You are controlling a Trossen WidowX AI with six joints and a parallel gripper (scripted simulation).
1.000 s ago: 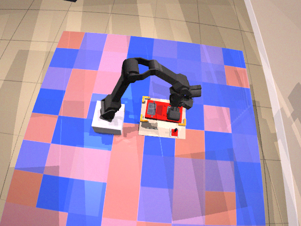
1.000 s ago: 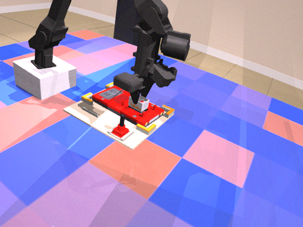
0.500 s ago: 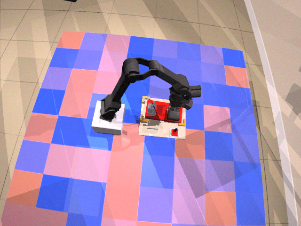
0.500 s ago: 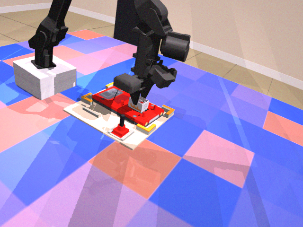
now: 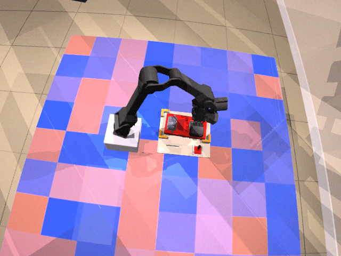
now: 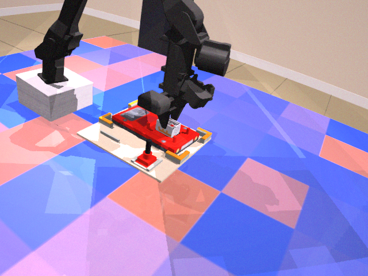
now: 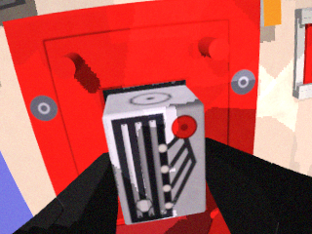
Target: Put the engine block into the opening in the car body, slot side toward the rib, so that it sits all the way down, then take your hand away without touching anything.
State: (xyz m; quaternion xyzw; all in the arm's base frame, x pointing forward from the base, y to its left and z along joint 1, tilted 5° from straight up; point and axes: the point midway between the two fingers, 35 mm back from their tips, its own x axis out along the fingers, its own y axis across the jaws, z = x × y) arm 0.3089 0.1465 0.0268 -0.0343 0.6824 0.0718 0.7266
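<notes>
Right now the grey engine block is 10 mm below my gripper tip.
</notes>
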